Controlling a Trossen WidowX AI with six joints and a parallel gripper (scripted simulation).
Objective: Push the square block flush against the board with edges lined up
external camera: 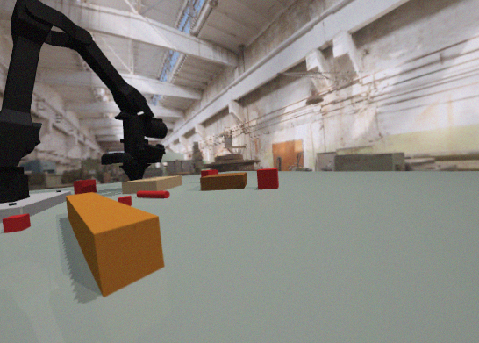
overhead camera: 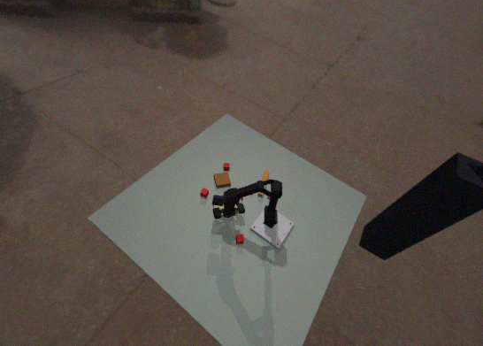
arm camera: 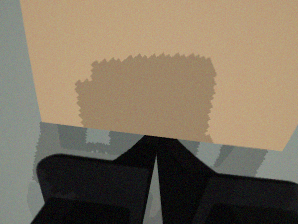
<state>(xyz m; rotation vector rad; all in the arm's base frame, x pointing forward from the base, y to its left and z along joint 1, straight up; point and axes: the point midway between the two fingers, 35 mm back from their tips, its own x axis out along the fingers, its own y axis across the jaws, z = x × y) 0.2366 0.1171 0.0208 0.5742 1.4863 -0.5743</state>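
The light tan square block is 5 cm ahead of my gripper tip, 4 cm to the right of it and 1 cm above it. The rest, counted from my gripper tip: flat brown square block 18 cm ahead, 21 cm to the right, 1 cm above; orange board 6 cm behind, 36 cm to the right, 1 cm above.
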